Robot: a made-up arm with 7 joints.
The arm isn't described. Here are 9 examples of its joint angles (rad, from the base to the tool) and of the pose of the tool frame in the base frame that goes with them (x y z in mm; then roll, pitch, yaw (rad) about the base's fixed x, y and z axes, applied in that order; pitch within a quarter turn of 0, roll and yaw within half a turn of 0).
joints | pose
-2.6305 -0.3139 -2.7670 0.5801 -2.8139 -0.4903 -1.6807 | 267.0 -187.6 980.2 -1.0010 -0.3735 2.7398
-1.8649 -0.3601 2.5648 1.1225 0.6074 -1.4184 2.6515 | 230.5 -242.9 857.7 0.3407 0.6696 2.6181
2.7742 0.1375 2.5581 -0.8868 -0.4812 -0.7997 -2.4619 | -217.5 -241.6 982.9 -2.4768 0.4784 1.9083
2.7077 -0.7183 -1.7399 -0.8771 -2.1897 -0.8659 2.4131 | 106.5 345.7 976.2 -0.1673 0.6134 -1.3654
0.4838 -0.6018 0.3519 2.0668 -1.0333 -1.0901 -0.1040 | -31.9 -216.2 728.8 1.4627 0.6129 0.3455
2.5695 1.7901 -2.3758 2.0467 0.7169 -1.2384 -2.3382 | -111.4 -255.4 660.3 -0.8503 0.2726 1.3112
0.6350 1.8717 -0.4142 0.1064 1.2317 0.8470 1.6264 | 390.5 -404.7 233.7 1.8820 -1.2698 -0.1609
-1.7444 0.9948 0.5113 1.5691 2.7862 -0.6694 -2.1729 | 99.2 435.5 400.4 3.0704 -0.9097 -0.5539
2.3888 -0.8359 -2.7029 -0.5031 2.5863 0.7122 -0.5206 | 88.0 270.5 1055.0 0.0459 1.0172 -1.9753
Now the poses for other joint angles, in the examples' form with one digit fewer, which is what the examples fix.
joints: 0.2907 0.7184 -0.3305 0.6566 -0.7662 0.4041 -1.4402
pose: 516 -109 715 1.203 -0.219 2.557
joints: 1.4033 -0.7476 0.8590 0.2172 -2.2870 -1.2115 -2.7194
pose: -231 329 968 -2.730 0.855 0.394
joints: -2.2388 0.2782 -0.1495 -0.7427 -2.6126 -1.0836 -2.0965
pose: 37 69 1105 -1.197 0.749 -0.300
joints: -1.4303 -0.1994 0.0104 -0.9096 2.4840 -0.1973 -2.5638
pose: -21 -364 938 0.130 -0.190 0.982
